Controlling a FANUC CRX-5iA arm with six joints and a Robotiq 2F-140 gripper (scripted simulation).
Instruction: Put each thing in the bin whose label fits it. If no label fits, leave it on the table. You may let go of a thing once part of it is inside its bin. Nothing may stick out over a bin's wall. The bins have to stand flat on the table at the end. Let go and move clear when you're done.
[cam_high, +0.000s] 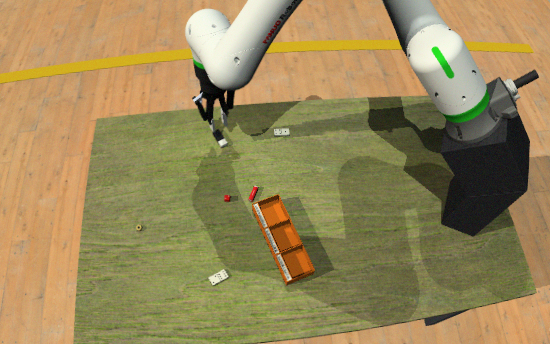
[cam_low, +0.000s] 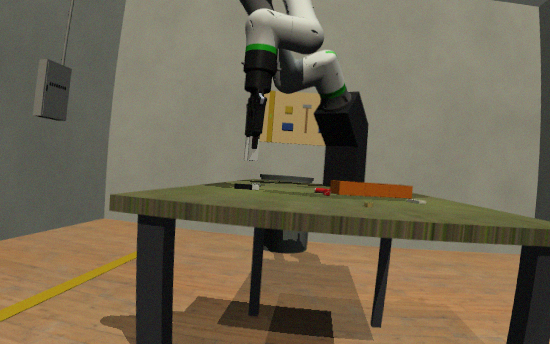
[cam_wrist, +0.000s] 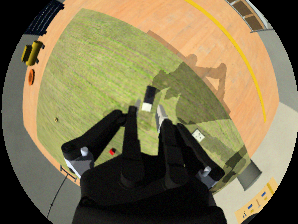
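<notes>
The black-and-white block lies 11 cm below my hand. The rest, counted from my hand: red cylinder (21 cm to the left, 11 cm below, 8 cm behind); small red cube (22 cm to the left, 10 cm below); small brass ring (28 cm to the left, 27 cm ahead, 11 cm below).
</notes>
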